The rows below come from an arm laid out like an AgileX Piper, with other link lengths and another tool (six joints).
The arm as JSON. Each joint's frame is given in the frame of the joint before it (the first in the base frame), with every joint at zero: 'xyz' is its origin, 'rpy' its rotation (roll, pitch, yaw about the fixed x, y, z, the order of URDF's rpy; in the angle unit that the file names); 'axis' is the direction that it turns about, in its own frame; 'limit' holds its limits. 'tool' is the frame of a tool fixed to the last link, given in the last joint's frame.
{
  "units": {
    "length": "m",
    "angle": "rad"
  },
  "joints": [
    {
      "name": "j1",
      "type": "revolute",
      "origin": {
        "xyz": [
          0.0,
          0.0,
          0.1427
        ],
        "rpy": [
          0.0,
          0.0,
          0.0
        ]
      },
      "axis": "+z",
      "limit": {
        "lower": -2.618,
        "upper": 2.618
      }
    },
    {
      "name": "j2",
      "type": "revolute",
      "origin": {
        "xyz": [
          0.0,
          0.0,
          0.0
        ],
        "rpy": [
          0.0,
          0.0,
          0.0
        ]
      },
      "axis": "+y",
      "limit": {
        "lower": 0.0,
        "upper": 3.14
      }
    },
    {
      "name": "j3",
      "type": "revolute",
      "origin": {
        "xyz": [
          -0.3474,
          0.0,
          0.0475
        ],
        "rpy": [
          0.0,
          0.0,
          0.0
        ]
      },
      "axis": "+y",
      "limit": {
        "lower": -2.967,
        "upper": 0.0
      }
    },
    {
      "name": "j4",
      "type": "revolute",
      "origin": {
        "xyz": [
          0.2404,
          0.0,
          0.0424
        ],
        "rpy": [
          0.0,
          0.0,
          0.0
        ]
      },
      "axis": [
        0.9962,
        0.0,
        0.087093
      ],
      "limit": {
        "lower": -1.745,
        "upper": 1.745
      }
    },
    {
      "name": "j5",
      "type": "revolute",
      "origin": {
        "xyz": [
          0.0,
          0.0,
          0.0
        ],
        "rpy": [
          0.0,
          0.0,
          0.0
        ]
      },
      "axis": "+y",
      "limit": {
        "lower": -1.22,
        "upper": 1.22
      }
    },
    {
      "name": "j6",
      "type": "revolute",
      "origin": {
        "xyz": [
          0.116,
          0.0,
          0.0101
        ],
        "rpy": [
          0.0,
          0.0,
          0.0
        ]
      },
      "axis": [
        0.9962,
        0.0,
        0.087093
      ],
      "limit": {
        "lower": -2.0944,
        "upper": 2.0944
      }
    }
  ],
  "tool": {
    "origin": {
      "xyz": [
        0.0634,
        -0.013,
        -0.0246
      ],
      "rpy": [
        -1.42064,
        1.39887,
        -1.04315
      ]
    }
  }
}
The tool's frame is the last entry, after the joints.
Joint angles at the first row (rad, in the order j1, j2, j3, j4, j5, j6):
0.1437 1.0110 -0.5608 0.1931 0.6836 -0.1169
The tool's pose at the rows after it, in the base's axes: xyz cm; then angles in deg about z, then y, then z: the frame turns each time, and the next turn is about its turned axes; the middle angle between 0 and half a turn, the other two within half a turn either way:
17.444 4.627 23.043 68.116 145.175 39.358
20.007 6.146 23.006 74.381 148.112 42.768
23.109 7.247 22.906 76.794 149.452 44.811
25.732 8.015 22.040 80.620 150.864 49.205
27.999 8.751 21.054 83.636 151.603 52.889
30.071 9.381 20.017 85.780 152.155 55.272
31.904 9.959 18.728 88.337 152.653 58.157
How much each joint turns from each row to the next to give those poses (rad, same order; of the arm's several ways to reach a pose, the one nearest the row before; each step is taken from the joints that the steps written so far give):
0.0817 0.1292 -0.0950 -0.0292 0.0508 -0.0179
0.0652 0.1208 -0.0879 -0.0399 0.0202 0.0268
0.0149 0.1136 -0.0935 -0.0166 0.0071 0.0119
-0.0001 0.1094 -0.0765 -0.0056 0.0121 0.0036
0.0001 0.0929 -0.0663 0.0000 0.0067 0.0045
-0.0001 0.0806 -0.0589 -0.0015 0.0000 0.0000
0.0000 0.0779 -0.0530 0.0000 0.0000 0.0000

